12 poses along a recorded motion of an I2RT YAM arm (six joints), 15 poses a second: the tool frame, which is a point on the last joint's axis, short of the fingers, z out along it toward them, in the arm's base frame.
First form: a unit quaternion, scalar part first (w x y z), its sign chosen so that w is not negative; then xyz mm.
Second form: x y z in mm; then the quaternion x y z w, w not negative. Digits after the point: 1 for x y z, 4 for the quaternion.
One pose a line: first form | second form
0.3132 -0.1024 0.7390 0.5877 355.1 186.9 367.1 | 355.1 186.9 367.1 -0.1024 0.7390 0.5877 0.3132
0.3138 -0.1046 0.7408 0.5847 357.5 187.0 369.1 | 357.5 187.0 369.1 -0.1046 0.7408 0.5847 0.3138
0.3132 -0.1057 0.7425 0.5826 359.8 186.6 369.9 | 359.8 186.6 369.9 -0.1057 0.7425 0.5826 0.3132
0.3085 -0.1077 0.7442 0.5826 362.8 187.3 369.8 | 362.8 187.3 369.8 -0.1077 0.7442 0.5826 0.3085
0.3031 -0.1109 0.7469 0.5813 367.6 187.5 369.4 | 367.6 187.5 369.4 -0.1109 0.7469 0.5813 0.3031
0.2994 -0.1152 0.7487 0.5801 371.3 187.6 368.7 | 371.3 187.6 368.7 -0.1152 0.7487 0.5801 0.2994
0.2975 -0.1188 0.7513 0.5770 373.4 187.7 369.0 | 373.4 187.7 369.0 -0.1188 0.7513 0.5770 0.2975
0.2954 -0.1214 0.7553 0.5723 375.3 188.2 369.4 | 375.3 188.2 369.4 -0.1214 0.7553 0.5723 0.2954
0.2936 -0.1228 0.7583 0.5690 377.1 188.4 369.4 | 377.1 188.4 369.4 -0.1228 0.7583 0.5690 0.2936
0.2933 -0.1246 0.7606 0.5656 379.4 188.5 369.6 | 379.4 188.5 369.6 -0.1246 0.7606 0.5656 0.2933
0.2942 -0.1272 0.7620 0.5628 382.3 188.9 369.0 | 382.3 188.9 369.0 -0.1272 0.7620 0.5628 0.2942
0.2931 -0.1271 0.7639 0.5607 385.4 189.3 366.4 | 385.4 189.3 366.4 -0.1271 0.7639 0.5607 0.2931
